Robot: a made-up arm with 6 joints.
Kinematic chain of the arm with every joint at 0, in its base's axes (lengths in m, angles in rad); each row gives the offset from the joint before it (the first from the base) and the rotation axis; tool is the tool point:
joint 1: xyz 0 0 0.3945 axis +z
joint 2: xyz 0 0 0 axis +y
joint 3: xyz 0 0 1.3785 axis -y
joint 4: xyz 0 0 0 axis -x
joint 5: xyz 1.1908 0 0 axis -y
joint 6: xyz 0 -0.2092 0 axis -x
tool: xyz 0 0 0
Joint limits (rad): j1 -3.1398..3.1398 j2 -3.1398..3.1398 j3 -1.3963..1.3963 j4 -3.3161..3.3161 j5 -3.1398..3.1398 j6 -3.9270..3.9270
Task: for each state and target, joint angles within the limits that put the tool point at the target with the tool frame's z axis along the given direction. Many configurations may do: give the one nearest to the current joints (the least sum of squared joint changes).
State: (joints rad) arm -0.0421 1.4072 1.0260 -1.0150 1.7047 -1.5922
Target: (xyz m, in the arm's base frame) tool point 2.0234 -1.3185 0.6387 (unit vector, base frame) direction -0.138 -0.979 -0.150
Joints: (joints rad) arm -0.4938 1.1497 0.9246 -0.2651 2.0168 -1.9902
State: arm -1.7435 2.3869 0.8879 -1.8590 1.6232 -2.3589
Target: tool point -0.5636 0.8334 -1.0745 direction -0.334 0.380 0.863
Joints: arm -0.9837 2.9972 0.1162 -1.5347 1.6953 -1.8380
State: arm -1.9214 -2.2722 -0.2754 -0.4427 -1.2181 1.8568
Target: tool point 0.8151 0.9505 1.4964 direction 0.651 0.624 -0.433
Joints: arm -2.2924 -1.6440 -0.0015 -1.4944 -1.5558 1.9471
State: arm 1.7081 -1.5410 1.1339 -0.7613 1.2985 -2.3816
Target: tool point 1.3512 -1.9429 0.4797 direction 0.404 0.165 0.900
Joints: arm 2.1233 -1.9179 0.8811 -0.8976 1.1245 -1.9931
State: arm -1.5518 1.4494 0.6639 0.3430 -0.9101 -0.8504
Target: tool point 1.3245 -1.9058 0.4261 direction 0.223 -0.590 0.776
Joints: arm -0.8828 1.1378 0.5839 0.4642 -0.1272 -0.6651
